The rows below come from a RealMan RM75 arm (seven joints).
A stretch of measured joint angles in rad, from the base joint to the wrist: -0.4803, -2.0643, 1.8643, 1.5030, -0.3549, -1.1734, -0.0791; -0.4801, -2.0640, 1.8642, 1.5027, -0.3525, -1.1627, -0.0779; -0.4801, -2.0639, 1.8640, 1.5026, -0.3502, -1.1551, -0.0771; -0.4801, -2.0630, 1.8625, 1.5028, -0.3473, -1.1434, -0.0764; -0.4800, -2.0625, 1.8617, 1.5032, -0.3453, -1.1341, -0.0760; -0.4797, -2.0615, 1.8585, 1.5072, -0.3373, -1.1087, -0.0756; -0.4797, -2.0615, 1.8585, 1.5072, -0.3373, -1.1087, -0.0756; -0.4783, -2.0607, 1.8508, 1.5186, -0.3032, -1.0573, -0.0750; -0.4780, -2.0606, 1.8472, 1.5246, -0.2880, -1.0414, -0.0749; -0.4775, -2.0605, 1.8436, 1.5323, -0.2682, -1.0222, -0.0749
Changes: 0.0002, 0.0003, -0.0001, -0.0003, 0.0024, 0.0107, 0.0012; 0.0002, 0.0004, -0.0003, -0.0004, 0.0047, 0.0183, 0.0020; 0.0002, 0.0013, -0.0018, -0.0002, 0.0076, 0.0300, 0.0027; 0.0003, 0.0018, -0.0026, 0.0002, 0.0096, 0.0393, 0.0031; 0.0006, 0.0028, -0.0058, 0.0042, 0.0176, 0.0647, 0.0035; 0.0006, 0.0028, -0.0058, 0.0042, 0.0176, 0.0647, 0.0035; 0.0020, 0.0036, -0.0135, 0.0156, 0.0517, 0.1161, 0.0041; 0.0023, 0.0037, -0.0171, 0.0216, 0.0669, 0.1320, 0.0042; 0.0028, 0.0038, -0.0207, 0.0293, 0.0867, 0.1512, 0.0042
